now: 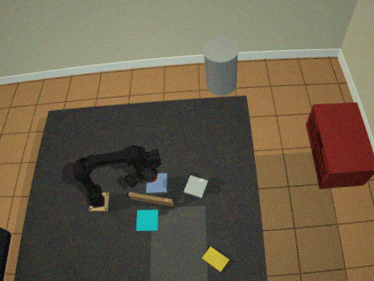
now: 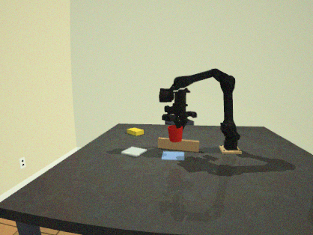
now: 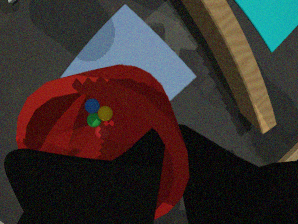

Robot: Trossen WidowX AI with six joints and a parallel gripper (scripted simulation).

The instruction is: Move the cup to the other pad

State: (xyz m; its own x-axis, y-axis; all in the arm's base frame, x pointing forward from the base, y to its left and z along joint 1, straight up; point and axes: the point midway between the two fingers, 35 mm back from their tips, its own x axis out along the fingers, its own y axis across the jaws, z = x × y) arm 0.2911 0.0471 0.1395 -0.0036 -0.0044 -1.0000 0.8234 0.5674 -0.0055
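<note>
Right now my gripper tip is 3 cm past the cyan pad, 18 cm to the left of it and 13 cm above it. The rest, counted from my gripper tip: red cup 3 cm ahead, 2 cm to the left; then light blue pad 3 cm ahead, 2 cm to the left, 13 cm below; then wooden bar 8 cm to the right, 10 cm below.
</note>
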